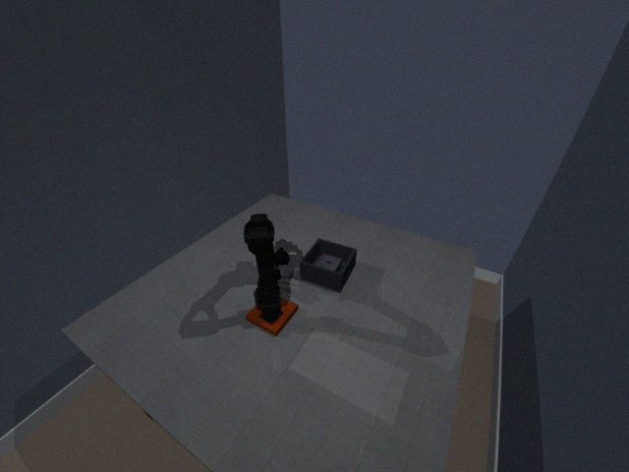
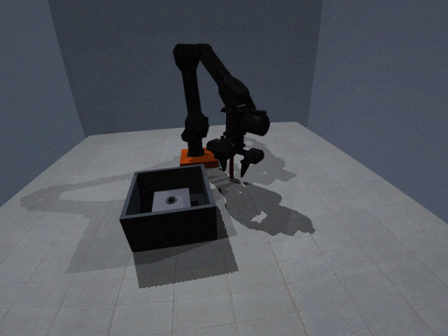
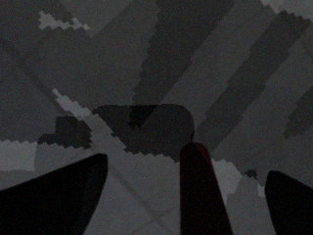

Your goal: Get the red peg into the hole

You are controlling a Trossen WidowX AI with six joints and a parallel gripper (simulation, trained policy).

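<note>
Right now my gripper tip is 3 cm below the red peg. From my gripper tip the other things lie so: dark box (19 cm ahead, 17 cm to the right, 1 cm above); then light grey plate (19 cm ahead, 17 cm to the right, 3 cm above).
</note>
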